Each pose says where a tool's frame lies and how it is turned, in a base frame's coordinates. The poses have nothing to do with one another.
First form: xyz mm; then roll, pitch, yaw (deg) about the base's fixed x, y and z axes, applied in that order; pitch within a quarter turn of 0, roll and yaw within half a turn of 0.
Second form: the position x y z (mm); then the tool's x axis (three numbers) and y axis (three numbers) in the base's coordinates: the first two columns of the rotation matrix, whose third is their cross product. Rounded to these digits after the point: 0 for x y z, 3 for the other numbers.
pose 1, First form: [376, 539, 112, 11.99, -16.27, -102.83]
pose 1, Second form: [376, 539, 112, -0.213, -0.936, 0.280, 0.967, -0.160, 0.199]
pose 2, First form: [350, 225, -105, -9.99, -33.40, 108.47]
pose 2, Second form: [350, 225, -105, -0.264, 0.792, 0.550, -0.964, -0.221, -0.145]
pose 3, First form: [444, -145, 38, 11.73, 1.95, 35.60]
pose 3, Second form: [444, -145, 38, 0.813, 0.582, -0.034, -0.564, 0.800, 0.203]
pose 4, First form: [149, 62, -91, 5.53, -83.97, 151.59]
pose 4, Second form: [149, 62, -91, -0.092, 0.050, 0.994, -0.389, -0.921, 0.010]
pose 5, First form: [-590, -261, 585, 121.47, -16.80, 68.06]
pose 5, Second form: [-590, -261, 585, 0.358, 0.888, 0.289, 0.392, -0.424, 0.817]
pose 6, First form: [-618, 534, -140, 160.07, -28.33, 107.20]
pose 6, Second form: [-618, 534, -140, -0.260, 0.841, 0.475, 0.946, 0.123, 0.300]
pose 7, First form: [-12, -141, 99, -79.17, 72.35, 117.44]
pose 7, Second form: [-12, -141, 99, -0.140, 0.269, -0.953, 0.265, -0.917, -0.298]
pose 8, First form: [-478, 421, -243, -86.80, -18.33, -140.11]
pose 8, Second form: [-478, 421, -243, -0.728, -0.609, 0.314, -0.205, -0.244, -0.948]
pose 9, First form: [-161, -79, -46, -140.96, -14.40, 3.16]
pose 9, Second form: [-161, -79, -46, 0.967, 0.053, 0.249, 0.199, -0.767, -0.610]
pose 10, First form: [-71, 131, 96, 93.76, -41.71, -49.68]
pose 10, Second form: [-71, 131, 96, 0.483, -0.569, 0.665, -0.480, 0.464, 0.745]
